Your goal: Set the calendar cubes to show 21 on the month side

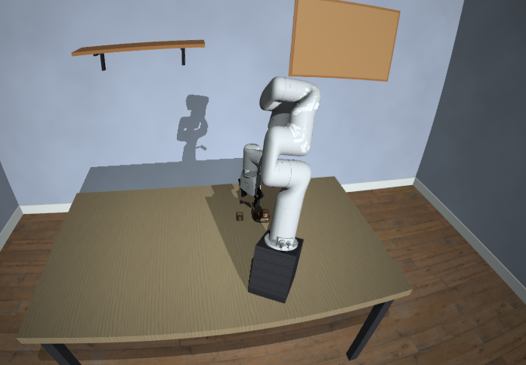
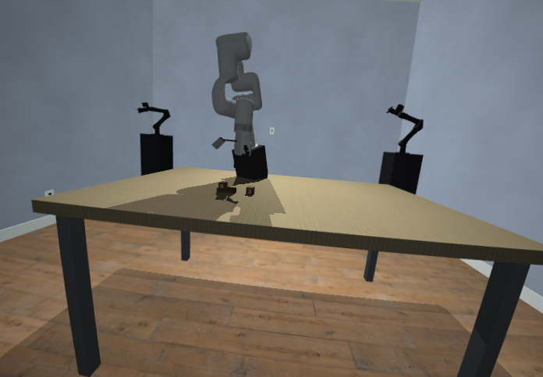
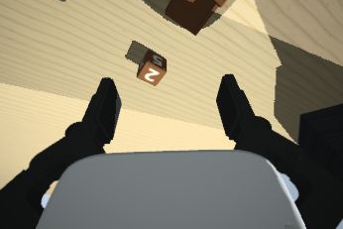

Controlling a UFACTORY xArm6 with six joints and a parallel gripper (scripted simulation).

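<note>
My hand is 60 mm to the left of the brown wooden tray and 110 mm above it.
</note>
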